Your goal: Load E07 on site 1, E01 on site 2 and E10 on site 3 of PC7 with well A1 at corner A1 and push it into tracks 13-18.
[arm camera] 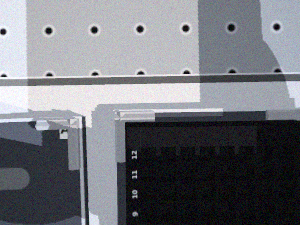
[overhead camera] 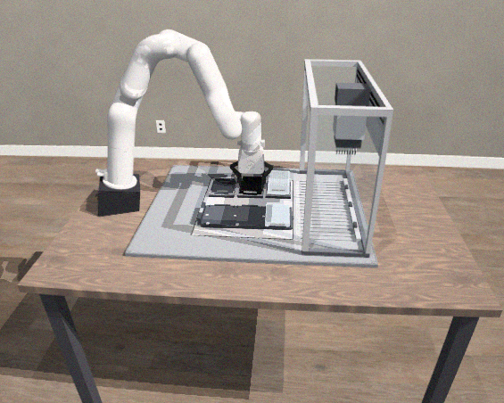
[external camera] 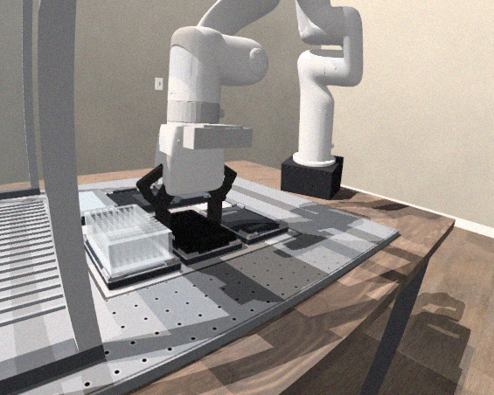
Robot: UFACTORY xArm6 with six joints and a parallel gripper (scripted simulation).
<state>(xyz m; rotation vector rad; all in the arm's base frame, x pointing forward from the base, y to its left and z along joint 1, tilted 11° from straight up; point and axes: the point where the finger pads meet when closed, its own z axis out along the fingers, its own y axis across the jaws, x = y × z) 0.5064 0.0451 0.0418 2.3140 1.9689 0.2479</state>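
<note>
Now: the black 96-well plate E01 10 mm below my hand. The rest, counted from my hand: nest S2 (20 mm below); then deep-well block E07 (110 mm ahead, 10 mm to the right); then corner mark (60 mm to the right, 50 mm behind, 20 mm below).
</note>
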